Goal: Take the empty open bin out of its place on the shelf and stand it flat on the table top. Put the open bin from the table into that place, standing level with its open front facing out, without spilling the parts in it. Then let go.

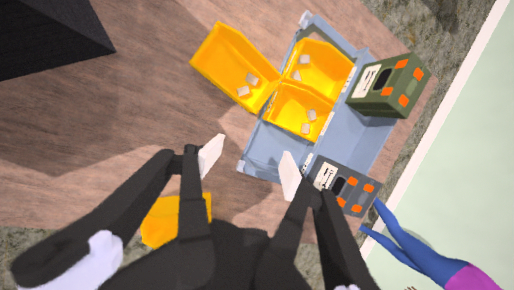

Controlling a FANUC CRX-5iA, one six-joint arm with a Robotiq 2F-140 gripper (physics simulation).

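My gripper is open, with nothing between its white fingertips. The blue-grey shelf lies ahead and to the right; its near left compartment holds no bin. Two yellow open bins with small pale parts sit side by side in it. Another yellow bin with two pale parts inside is against the shelf's left edge, over the wooden table top. A further yellow bin is at the lower left, partly hidden behind my left finger linkage; no parts show in it.
A green case and a dark grey case, both with orange patches, are on the shelf's right side. A large black block fills the upper left corner. A person in blue trousers is beyond the table's edge at the lower right.
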